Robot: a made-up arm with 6 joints. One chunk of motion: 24 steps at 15 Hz.
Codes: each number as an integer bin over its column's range. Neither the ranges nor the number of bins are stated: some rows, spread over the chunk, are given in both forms.
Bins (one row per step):
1: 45 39 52 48 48 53
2: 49 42 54 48 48 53
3: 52 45 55 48 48 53
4: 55 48 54 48 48 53
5: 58 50 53 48 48 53
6: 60 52 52 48 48 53
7: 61 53 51 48 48 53
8: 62 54 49 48 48 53
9: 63 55 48 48 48 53
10: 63 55 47 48 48 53
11: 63 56 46 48 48 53
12: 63 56 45 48 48 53
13: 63 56 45 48 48 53
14: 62 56 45 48 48 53
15: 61 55 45 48 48 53
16: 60 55 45 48 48 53
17: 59 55 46 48 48 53
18: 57 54 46 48 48 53
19: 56 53 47 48 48 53
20: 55 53 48 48 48 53
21: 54 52 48 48 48 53
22: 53 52 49 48 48 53
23: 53 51 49 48 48 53
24: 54 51 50 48 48 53
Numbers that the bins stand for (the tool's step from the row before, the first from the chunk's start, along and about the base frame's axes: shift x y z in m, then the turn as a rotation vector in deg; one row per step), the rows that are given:
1: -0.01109 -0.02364 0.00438 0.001 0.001 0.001
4: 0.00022 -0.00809 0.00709 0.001 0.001 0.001
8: 0.00814 0.00227 0.00032 0.001 0.001 0.001
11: 0.00927 0.00573 -0.00374 0.001 0.001 0.001
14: 0.00814 0.00573 -0.00509 0.001 0.001 0.001
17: 0.00475 0.00400 -0.00374 0.001 0.001 0.001
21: -0.00091 -0.00118 -0.00103 0.001 0.001 0.001
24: -0.00091 -0.00291 0.00168 0.001 0.001 0.001
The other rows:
2: -0.00657 -0.01845 0.00709 0.001 0.001 0.001
3: -0.00317 -0.01327 0.00844 0.001 0.001 0.001
5: 0.00362 -0.00464 0.00574 0.001 0.001 0.001
6: 0.00588 -0.00118 0.00438 0.001 0.001 0.001
7: 0.00701 0.00055 0.00303 0.001 0.001 0.001
9: 0.00927 0.00400 -0.00103 0.001 0.001 0.001
10: 0.00927 0.00400 -0.00238 0.001 0.001 0.001
12: 0.00927 0.00573 -0.00509 0.001 0.001 0.001
13: 0.00927 0.00573 -0.00509 0.001 0.001 0.001
15: 0.00701 0.00400 -0.00509 0.001 0.001 0.001
16: 0.00588 0.00400 -0.00509 0.001 0.001 0.001
18: 0.00248 0.00227 -0.00374 0.001 0.001 0.001
19: 0.00135 0.00055 -0.00238 0.001 0.001 0.001
20: 0.00022 0.00055 -0.00103 0.001 0.001 0.001
22: -0.00204 -0.00118 0.00032 0.001 0.001 0.001
23: -0.00204 -0.00291 0.00032 0.001 0.001 0.001

